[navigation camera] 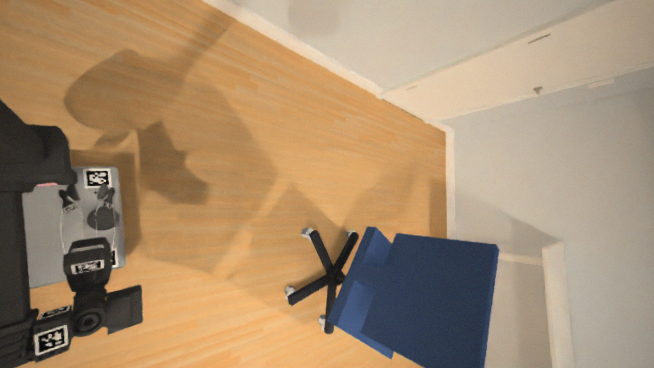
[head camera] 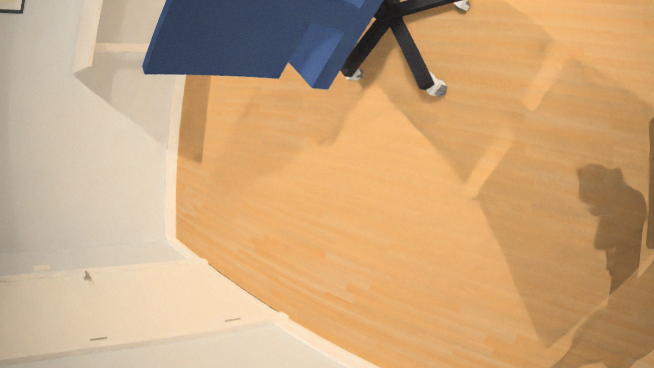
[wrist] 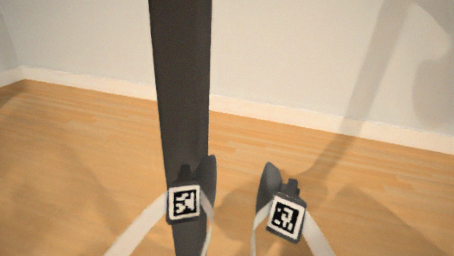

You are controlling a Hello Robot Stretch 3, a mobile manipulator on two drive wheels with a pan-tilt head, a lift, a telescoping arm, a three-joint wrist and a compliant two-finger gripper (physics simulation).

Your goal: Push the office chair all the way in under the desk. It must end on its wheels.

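Seen in the pictures: gripper, fingertip midpoint: [navigation camera: 88, 184] [wrist: 238, 176]; robot's base, origin of the base link: [navigation camera: 102, 216].
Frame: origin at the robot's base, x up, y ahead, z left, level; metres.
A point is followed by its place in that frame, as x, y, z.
Observation:
The office chair [head camera: 225, 40] {0.799, 0.926, -0.280} [navigation camera: 435, 295] {0.827, 0.841, -0.372} has blue panels and a black star base with pale castors. It stands upright on the wood floor; part of it is cut off in both views. A cream desk [head camera: 88, 47] {0.951, 2.218, -0.620} [navigation camera: 558, 300] {0.951, 2.375, -0.922} shows by its top edge and a leg against the wall, beyond the chair and partly hidden by it. How far the chair reaches under the desk cannot be told. My gripper [navigation camera: 87, 196] {0.446, -0.015, 0.098} [wrist: 238, 176] {0.446, -0.015, 0.098} is open and empty, above the robot's own base and well apart from the chair.
A cream door [head camera: 150, 305] {0.634, 2.104, 0.700} [navigation camera: 500, 82] {0.762, 2.226, 0.681} is in the wall to one side of the desk. A dark upright post [wrist: 185, 90] stands behind one finger in the wrist view. The robot's grey base [navigation camera: 45, 250] {0.160, -0.118, -0.070} is under the gripper. White baseboards edge the floor, and shadows lie across it.

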